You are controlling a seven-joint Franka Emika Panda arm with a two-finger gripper.
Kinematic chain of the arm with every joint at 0, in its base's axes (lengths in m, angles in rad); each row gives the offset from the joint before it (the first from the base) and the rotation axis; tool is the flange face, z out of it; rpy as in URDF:
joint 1: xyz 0 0 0.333 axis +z
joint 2: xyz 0 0 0 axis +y
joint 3: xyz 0 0 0.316 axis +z
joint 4: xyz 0.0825 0 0 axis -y
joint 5: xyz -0.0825 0 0.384 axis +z
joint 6: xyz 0 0 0 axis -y
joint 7: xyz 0.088 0 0 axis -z
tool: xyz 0 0 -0.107 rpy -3.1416 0 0
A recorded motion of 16 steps. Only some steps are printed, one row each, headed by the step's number.
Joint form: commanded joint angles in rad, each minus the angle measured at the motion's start. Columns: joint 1, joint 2, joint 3, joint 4, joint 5, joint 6, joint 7.
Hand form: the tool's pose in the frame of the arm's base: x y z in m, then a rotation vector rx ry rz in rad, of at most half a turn. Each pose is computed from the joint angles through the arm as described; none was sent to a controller.
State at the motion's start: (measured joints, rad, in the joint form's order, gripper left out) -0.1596 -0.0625 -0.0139 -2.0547 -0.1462 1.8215 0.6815
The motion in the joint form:
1: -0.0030 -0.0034 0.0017 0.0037 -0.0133 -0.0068 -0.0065
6: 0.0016 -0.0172 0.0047 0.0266 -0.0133 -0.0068 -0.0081
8: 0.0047 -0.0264 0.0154 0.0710 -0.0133 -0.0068 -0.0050
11: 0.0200 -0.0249 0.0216 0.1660 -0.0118 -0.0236 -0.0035
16: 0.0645 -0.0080 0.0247 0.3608 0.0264 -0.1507 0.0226
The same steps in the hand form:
1: 0.5051 -0.1026 0.4553 2.7165 -1.1451 -0.1888
6: 0.5084 -0.0992 0.4729 2.7300 -1.1407 -0.1355
8: 0.5157 -0.0930 0.4983 2.7463 -1.1371 -0.0560
11: 0.5288 -0.0834 0.5413 2.7701 -1.1290 0.0575
16: 0.5380 -0.0570 0.6142 2.8112 -1.1544 0.1244

